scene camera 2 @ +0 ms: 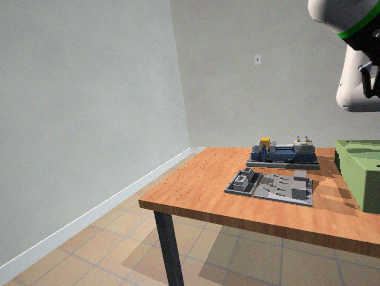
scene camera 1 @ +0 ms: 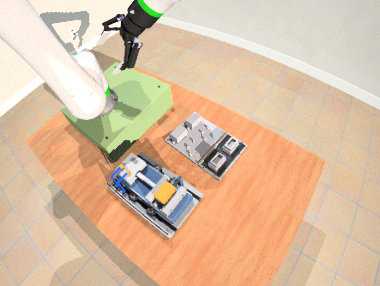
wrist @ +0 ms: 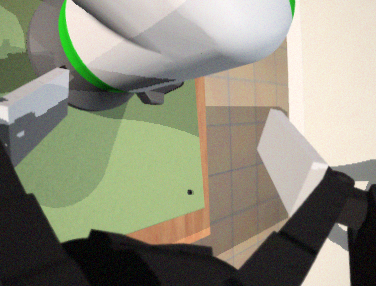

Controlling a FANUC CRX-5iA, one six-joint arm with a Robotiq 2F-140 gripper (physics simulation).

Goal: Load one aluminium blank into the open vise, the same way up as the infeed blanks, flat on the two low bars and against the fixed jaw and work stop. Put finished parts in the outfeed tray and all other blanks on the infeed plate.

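Frame: origin at the arm's base, x left, y down, z back, level; metres.
Seen in the pictures: gripper, between the fingertips: [scene camera 1: 107,58] [wrist: 168,111]; arm's base, origin of its link: [wrist: 90,51].
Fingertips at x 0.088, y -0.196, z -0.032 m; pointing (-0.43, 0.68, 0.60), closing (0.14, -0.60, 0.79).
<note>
Pixels of each thing's top centre, then the offset from my fingertips to it. Level surfaces: height alone.
- infeed plate, centre of its top: [scene camera 1: 195,135] [scene camera 2: 284,186] dx +0.099, dy +0.297, dz -0.338 m
- grey vise, centre of its top: [scene camera 1: 148,182] [scene camera 2: 280,141] dx -0.181, dy +0.206, dz -0.392 m
- yellow block, centre of its top: [scene camera 1: 164,191] [scene camera 2: 265,138] dx -0.170, dy +0.189, dz -0.458 m
- wooden table, height of its surface: dy +0.305 m
My gripper [scene camera 1: 110,56] [wrist: 168,111] is open and empty, high above the green pedestal and away from the parts. Two grey blanks [scene camera 1: 193,120] [scene camera 1: 178,133] [scene camera 2: 300,175] [scene camera 2: 299,189] stand on the infeed plate [scene camera 1: 177,146] [scene camera 2: 272,192], at its pedestal side. Two finished parts with recessed tops [scene camera 1: 231,144] [scene camera 1: 217,161] [scene camera 2: 247,171] [scene camera 2: 241,181] sit in the dark outfeed tray [scene camera 1: 233,163] [scene camera 2: 233,191]. The blue and grey vise [scene camera 1: 150,180] [scene camera 2: 285,154] has a yellow block [scene camera 1: 165,192] [scene camera 2: 265,141] on top near one jaw. Its low bars and work stop are too small to make out.
The green pedestal [scene camera 1: 150,90] [scene camera 2: 372,185] [wrist: 150,165] carries the arm at one end of the wooden table [scene camera 1: 260,200] [scene camera 2: 180,185]. Blue bent tubes [scene camera 1: 120,175] with yellow ends rise at the vise's pedestal end. The infeed plate and outfeed tray lie side by side.
</note>
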